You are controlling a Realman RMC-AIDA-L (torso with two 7-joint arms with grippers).
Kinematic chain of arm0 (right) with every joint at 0, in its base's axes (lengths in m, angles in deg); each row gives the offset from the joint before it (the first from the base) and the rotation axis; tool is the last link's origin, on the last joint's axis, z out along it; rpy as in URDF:
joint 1: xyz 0 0 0.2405 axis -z
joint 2: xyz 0 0 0 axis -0.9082 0.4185 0
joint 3: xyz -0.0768 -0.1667 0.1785 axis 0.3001 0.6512 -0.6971
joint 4: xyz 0 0 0 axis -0.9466 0.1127 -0.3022
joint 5: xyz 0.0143 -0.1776 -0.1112 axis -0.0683 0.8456 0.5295
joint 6: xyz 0 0 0 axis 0.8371 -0.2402 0.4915
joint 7: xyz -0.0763 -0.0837 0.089 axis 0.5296 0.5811 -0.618
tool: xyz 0 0 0 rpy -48.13 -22.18 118.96
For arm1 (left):
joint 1: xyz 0 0 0.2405 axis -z
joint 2: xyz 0 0 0 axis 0.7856 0.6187 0
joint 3: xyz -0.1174 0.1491 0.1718 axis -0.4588 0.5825 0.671
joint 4: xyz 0 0 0 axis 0.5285 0.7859 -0.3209
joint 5: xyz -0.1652 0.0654 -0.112 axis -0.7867 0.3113 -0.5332
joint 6: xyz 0 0 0 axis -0.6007 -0.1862 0.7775
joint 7: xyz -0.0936 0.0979 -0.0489 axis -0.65 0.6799 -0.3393
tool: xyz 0 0 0 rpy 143.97 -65.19 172.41
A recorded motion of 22 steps. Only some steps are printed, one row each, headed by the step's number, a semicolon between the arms.
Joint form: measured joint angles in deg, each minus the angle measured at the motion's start. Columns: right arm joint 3, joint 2, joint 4, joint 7, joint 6, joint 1, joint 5; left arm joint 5, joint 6, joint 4, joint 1, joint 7, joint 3, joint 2.
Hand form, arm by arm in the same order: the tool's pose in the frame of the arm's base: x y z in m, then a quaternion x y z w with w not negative. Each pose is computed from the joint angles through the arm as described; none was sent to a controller.
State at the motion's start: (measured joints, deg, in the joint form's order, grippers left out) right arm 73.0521 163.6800 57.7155 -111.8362 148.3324 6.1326 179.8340; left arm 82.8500 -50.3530 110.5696 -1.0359 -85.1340 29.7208 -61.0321
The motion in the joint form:
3: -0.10 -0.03 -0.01 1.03 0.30 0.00 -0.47; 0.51 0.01 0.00 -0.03 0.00 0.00 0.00
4: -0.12 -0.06 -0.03 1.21 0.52 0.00 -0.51; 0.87 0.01 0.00 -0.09 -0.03 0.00 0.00
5: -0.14 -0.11 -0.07 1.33 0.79 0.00 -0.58; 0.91 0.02 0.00 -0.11 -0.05 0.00 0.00
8: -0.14 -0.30 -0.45 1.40 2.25 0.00 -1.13; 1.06 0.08 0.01 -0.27 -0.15 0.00 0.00
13: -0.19 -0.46 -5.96 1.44 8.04 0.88 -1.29; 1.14 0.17 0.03 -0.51 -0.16 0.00 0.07
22: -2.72 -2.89 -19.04 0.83 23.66 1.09 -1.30; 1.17 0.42 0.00 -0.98 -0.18 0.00 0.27
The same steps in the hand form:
3: 0.2306 0.4135 -0.0474 -0.88327 0.39906 -0.18711 0.15993; -0.2107 0.4267 0.0186 -0.75840 -0.63953 -0.06306 0.10891
4: 0.2305 0.4132 -0.0473 -0.88383 0.39832 -0.18748 0.15820; -0.2120 0.4262 0.0185 -0.75816 -0.63984 -0.06023 0.11030
5: 0.2304 0.4129 -0.0469 -0.88418 0.39818 -0.18762 0.15642; -0.2123 0.4261 0.0185 -0.75796 -0.64007 -0.05996 0.11053
8: 0.2286 0.4116 -0.0454 -0.88463 0.40107 -0.18634 0.14783; -0.2138 0.4256 0.0186 -0.75660 -0.64157 -0.05899 0.11164
13: 0.2211 0.4128 -0.0301 -0.88736 0.39845 -0.18518 0.13977; -0.2159 0.4251 0.0193 -0.75523 -0.64291 -0.05856 0.11346
22: 0.1953 0.4182 0.0259 -0.89054 0.39788 -0.17803 0.13012; -0.2202 0.4244 0.0210 -0.75207 -0.64588 -0.05873 0.11735

